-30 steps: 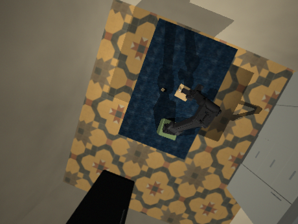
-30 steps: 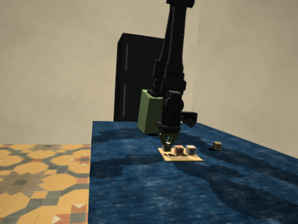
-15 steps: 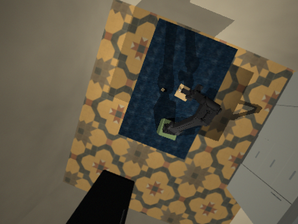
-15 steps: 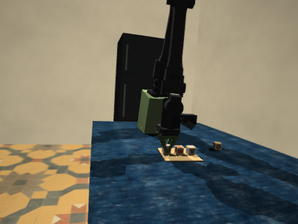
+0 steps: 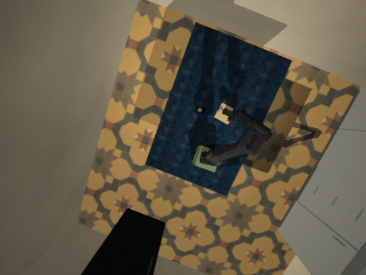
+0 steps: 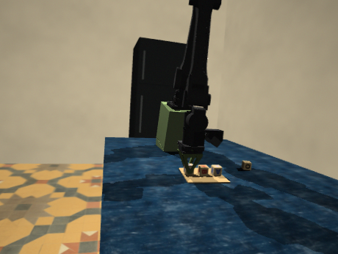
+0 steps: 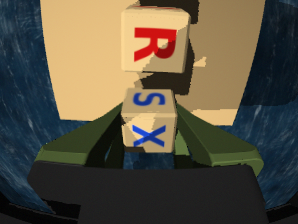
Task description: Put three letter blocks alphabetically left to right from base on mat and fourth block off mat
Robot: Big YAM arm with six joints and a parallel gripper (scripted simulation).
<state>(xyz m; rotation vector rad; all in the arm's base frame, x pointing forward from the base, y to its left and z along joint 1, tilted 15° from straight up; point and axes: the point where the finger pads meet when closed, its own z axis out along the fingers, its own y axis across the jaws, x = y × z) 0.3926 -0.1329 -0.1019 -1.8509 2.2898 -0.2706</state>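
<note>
Right now my hand is 5 cm to the right of the tan mat, 2 cm above it and 1 cm short of it.
</note>
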